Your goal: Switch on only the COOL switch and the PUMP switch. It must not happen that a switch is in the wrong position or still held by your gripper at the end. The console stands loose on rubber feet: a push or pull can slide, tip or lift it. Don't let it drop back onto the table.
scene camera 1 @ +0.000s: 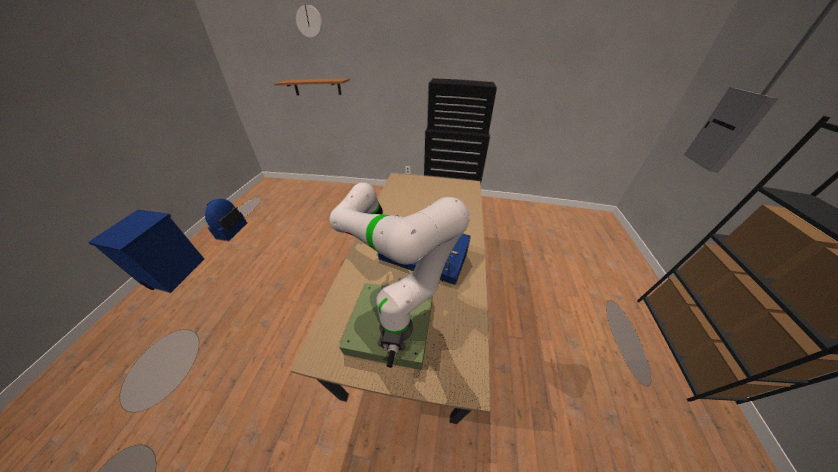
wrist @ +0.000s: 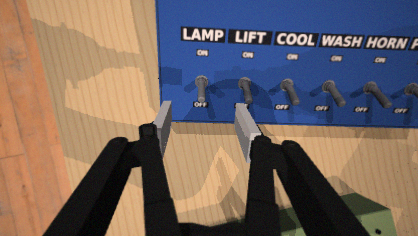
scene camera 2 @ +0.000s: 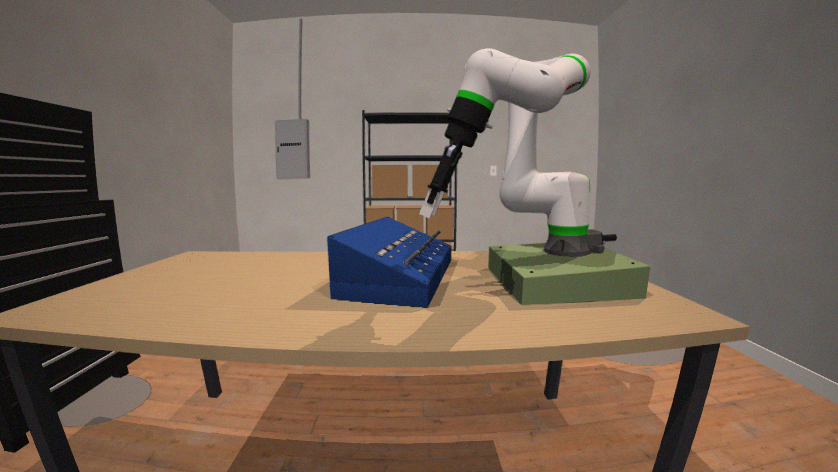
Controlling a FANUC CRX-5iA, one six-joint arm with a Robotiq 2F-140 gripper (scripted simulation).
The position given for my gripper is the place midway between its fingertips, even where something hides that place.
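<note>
My gripper (scene camera 2: 427, 214) is in sight, and the wrist view (wrist: 203, 114) has the gripper as well. I also see a blue console (scene camera 2: 379, 262), and the console appears in the wrist view (wrist: 220, 60) too.
</note>
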